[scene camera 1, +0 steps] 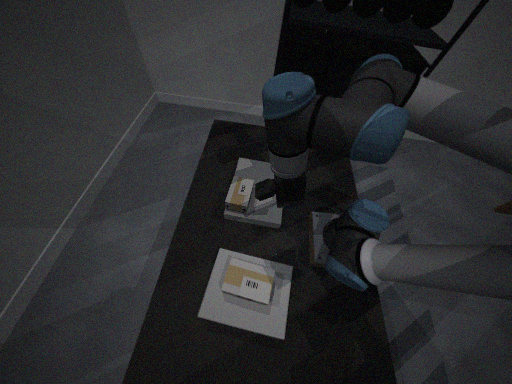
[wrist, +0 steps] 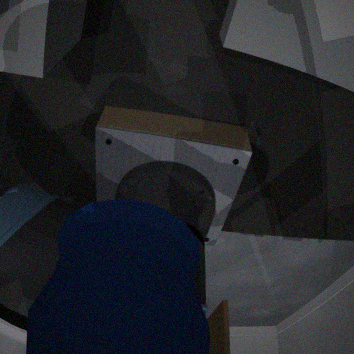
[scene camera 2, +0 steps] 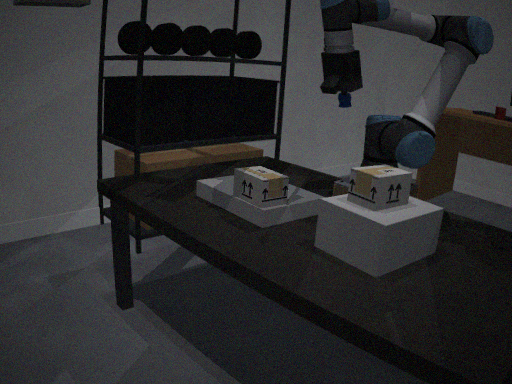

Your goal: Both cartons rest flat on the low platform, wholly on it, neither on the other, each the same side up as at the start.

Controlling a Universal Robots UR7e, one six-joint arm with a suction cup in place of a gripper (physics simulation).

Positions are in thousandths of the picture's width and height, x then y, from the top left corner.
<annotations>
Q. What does the white carton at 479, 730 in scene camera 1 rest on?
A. A tall white block.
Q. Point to my suction cup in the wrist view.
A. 355, 758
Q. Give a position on a tall white block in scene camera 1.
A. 528, 835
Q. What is my suction cup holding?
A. Nothing.
</annotations>
